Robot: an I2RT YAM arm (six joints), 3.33 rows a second.
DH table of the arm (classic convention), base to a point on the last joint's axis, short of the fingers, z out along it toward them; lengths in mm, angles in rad. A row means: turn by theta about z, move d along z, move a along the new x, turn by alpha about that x. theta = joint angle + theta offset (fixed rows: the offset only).
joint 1: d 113.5, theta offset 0, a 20, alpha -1.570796
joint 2: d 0, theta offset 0, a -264, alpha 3.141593
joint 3: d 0, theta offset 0.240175, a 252.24, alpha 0
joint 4: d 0, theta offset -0.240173, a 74, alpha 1.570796
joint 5: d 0, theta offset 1.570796, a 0, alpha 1.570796
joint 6: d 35.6, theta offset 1.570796, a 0, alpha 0
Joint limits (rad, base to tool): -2.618..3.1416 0..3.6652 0..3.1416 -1.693..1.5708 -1.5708..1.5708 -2.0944..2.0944
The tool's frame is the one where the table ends.
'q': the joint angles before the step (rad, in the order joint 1, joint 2, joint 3, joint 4, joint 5, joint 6). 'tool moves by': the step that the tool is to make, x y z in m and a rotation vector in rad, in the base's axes. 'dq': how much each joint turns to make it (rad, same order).
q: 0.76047 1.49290 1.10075 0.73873 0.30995 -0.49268
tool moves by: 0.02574 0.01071 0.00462 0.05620 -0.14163 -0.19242
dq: -0.01449 0.14842 0.09462 0.24644 0.13696 -0.13618
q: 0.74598 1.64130 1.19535 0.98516 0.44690 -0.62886
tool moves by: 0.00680 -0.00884 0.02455 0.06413 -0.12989 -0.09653
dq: -0.02671 0.03396 0.07669 0.13314 0.03357 -0.08126
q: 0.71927 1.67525 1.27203 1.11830 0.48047 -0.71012
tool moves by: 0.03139 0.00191 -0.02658 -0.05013 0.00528 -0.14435
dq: -0.04386 0.12437 0.03626 0.10336 0.05226 -0.10605
